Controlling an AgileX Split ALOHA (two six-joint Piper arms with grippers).
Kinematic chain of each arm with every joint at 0, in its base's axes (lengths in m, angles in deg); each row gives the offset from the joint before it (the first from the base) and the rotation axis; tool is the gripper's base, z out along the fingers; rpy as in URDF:
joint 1: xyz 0 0 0.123 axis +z
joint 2: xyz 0 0 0 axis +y
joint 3: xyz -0.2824 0 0.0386 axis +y
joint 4: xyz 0.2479 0 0.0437 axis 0.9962 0 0.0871
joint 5: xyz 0 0 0 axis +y
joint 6: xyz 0.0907 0 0.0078 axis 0.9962 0 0.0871
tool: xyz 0 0 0 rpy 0 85 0
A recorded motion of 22 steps. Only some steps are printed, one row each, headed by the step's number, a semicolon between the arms.
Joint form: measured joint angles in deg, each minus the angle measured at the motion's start. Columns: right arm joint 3, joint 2, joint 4, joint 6, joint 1, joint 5; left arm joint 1, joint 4, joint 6, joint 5, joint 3, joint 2.
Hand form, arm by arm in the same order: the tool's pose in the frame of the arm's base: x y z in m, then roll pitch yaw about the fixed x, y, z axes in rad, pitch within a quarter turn. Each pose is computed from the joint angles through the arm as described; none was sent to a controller.
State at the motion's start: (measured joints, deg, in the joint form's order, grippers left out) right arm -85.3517 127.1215 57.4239 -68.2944 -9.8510 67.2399; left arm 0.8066 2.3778 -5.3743 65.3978 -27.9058 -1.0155
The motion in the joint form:
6: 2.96 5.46 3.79 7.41 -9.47 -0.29; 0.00 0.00 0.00 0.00 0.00 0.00
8: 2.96 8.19 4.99 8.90 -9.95 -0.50; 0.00 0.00 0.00 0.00 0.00 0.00
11: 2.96 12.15 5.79 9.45 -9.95 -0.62; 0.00 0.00 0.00 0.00 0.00 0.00
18: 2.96 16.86 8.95 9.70 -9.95 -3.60; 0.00 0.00 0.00 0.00 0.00 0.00
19: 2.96 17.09 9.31 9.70 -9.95 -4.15; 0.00 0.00 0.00 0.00 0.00 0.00
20: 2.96 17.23 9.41 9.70 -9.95 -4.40; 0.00 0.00 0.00 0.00 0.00 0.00
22: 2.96 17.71 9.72 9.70 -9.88 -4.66; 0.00 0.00 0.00 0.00 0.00 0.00
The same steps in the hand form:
6: 0.4095 -0.0657 0.0887 2.2343 0.2907 3.0724; -0.0097 0.0033 0.2671 -3.0544 1.0199 -2.9811
8: 0.4085 -0.0683 0.0702 2.2064 0.2284 3.0242; -0.0097 0.0033 0.2671 -3.0544 1.0199 -2.9811
11: 0.4052 -0.0666 0.0427 2.1828 0.1557 3.0023; -0.0097 0.0033 0.2671 -3.0544 1.0199 -2.9811
18: 0.4039 -0.0659 0.0089 2.1782 0.0920 2.9270; -0.0097 0.0033 0.2671 -3.0544 1.0199 -2.9811
19: 0.4043 -0.0663 0.0070 2.1821 0.0913 2.9172; -0.0097 0.0033 0.2671 -3.0544 1.0199 -2.9811
20: 0.4044 -0.0664 0.0058 2.1844 0.0903 2.9138; -0.0097 0.0033 0.2671 -3.0544 1.0199 -2.9811
22: 0.4041 -0.0658 0.0024 2.1842 0.0837 2.9082; -0.0097 0.0033 0.2671 -3.0544 1.0199 -2.9811

